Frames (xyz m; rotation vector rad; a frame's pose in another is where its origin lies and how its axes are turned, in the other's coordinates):
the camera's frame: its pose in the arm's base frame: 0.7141 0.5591 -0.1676 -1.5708 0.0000 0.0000
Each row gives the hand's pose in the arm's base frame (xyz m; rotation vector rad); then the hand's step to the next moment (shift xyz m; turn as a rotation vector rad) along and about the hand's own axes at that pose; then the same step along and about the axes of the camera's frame.
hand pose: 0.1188 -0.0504 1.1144 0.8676 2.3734 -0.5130
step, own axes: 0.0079 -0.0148 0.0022 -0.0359 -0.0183 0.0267
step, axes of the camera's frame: -0.0143 0.0042 -0.0081 0.0203 -0.0043 -0.0437
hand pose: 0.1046 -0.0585 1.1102 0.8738 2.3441 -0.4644
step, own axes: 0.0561 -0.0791 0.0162 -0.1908 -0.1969 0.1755
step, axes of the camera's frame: -0.0816 0.0389 -0.0387 0.0535 -0.0087 -0.3210
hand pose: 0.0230 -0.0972 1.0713 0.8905 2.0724 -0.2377
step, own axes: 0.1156 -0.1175 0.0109 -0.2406 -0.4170 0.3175
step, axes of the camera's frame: -0.1167 0.1125 -0.0318 0.0154 0.0733 -0.5718
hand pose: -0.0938 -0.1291 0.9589 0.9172 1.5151 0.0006
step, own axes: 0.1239 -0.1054 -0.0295 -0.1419 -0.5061 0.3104
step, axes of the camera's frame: -0.0655 0.1515 0.0093 -0.0258 0.1999 -0.5762
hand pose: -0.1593 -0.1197 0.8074 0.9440 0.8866 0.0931
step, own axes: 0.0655 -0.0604 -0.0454 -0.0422 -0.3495 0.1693
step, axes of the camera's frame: -0.0064 0.0974 0.0216 -0.0126 0.1849 -0.3439
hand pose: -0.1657 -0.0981 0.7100 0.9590 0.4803 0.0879
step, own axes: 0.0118 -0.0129 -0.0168 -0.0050 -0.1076 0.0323
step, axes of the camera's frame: 0.0015 0.0226 0.0087 -0.0053 0.0692 -0.0885
